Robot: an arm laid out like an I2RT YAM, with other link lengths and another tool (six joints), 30 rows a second.
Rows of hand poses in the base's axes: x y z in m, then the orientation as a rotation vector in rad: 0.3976, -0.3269, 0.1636, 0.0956, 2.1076, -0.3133; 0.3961, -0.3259, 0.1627, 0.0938, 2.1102, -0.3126; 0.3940, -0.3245, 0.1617, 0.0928, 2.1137, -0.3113; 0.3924, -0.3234, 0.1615, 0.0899, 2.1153, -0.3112; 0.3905, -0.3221, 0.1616, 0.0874, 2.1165, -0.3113; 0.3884, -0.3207, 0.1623, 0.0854, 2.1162, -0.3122; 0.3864, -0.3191, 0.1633, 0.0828, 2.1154, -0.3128; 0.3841, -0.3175, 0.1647, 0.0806, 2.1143, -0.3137; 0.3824, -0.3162, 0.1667, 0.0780, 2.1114, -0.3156; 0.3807, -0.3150, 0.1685, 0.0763, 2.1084, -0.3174; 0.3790, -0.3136, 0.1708, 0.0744, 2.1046, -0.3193; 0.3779, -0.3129, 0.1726, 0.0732, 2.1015, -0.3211; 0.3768, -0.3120, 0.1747, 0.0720, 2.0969, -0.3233; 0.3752, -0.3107, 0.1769, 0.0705, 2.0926, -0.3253; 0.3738, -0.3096, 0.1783, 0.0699, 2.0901, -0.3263; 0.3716, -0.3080, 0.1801, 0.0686, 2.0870, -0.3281; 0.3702, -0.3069, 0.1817, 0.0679, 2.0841, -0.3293; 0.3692, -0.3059, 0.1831, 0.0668, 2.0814, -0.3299; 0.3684, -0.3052, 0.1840, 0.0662, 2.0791, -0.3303; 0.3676, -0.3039, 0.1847, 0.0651, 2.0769, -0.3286; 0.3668, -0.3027, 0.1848, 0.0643, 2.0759, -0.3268; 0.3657, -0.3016, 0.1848, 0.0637, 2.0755, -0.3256
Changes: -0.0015, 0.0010, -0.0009, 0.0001, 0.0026, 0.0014; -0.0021, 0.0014, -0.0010, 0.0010, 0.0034, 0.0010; -0.0016, 0.0011, -0.0002, -0.0009, 0.0018, 0.0020; -0.0019, 0.0013, 0.0001, -0.0009, 0.0014, 0.0017; -0.0021, 0.0014, 0.0007, -0.0015, 0.0000, 0.0011; -0.0020, 0.0016, 0.0010, -0.0016, -0.0005, 0.0017; -0.0023, 0.0016, 0.0014, -0.0016, -0.0008, 0.0013; -0.0017, 0.0013, 0.0020, -0.0027, -0.0024, 0.0013; -0.0017, 0.0012, 0.0018, -0.0023, -0.0026, 0.0007; -0.0017, 0.0014, 0.0023, -0.0026, -0.0034, 0.0008; -0.0011, 0.0007, 0.0018, -0.0022, -0.0027, 0.0003; -0.0011, 0.0009, 0.0021, -0.0026, -0.0042, 0.0002; -0.0016, 0.0013, 0.0022, -0.0026, -0.0039, 0.0005; -0.0014, 0.0011, 0.0014, -0.0013, -0.0023, 0.0002; -0.0022, 0.0016, 0.0018, -0.0022, -0.0027, 0.0004; -0.0014, 0.0011, 0.0016, -0.0015, -0.0027, 0.0002; -0.0010, 0.0010, 0.0014, -0.0012, -0.0025, 0.0007; -0.0008, 0.0007, 0.0009, -0.0008, -0.0022, 0.0004; -0.0008, 0.0013, 0.0007, 0.0005, -0.0023, 0.0017; -0.0008, 0.0012, 0.0001, 0.0008, -0.0011, 0.0014; -0.0011, 0.0011, 0.0000, 0.0005, -0.0005, 0.0010
